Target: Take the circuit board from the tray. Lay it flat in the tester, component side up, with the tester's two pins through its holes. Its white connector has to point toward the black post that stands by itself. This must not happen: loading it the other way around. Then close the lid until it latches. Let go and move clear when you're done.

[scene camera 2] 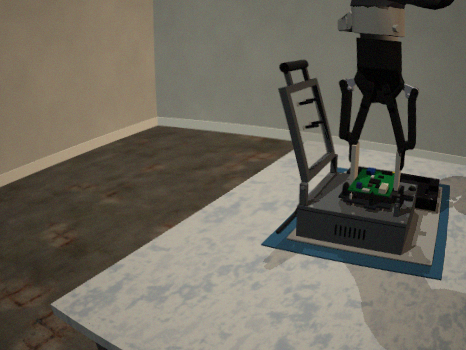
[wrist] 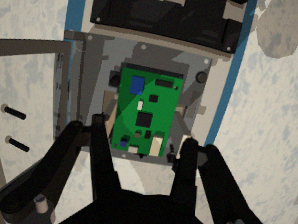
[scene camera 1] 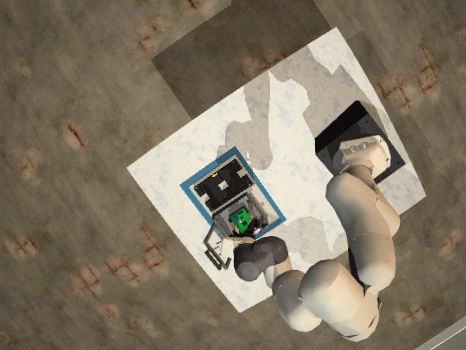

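Observation:
My gripper is there in the pictures, and the wrist view shows it too. Along with my gripper I can see a green circuit board, and a tester lid as well.

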